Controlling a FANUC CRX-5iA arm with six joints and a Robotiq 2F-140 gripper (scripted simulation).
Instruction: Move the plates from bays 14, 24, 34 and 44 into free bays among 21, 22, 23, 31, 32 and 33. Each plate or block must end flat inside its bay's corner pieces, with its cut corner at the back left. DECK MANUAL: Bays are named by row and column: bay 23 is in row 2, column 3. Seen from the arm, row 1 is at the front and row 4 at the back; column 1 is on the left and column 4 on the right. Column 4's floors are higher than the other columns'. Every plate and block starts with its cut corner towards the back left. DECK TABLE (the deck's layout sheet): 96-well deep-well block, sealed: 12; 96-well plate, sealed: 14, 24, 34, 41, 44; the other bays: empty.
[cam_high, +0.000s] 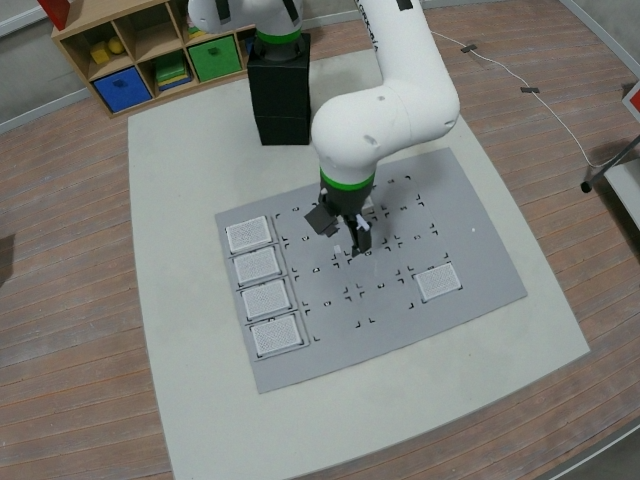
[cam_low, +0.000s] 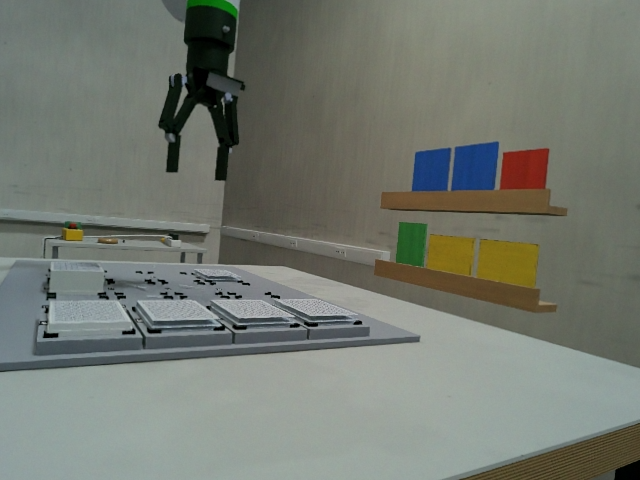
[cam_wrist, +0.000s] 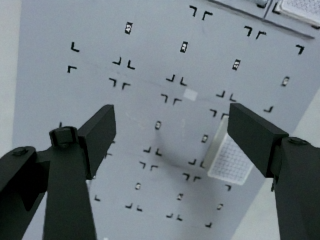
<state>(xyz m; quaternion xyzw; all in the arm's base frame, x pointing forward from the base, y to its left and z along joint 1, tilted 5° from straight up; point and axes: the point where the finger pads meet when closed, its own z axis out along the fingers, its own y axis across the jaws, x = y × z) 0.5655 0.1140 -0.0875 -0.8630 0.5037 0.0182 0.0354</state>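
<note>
The sealed deep-well block lies 200 mm behind my hand, 50 mm to the left of it and 230 mm below it. From my hand the other things lie so: sealed plate (80 mm ahead, 280 mm to the left, 240 mm below).
</note>
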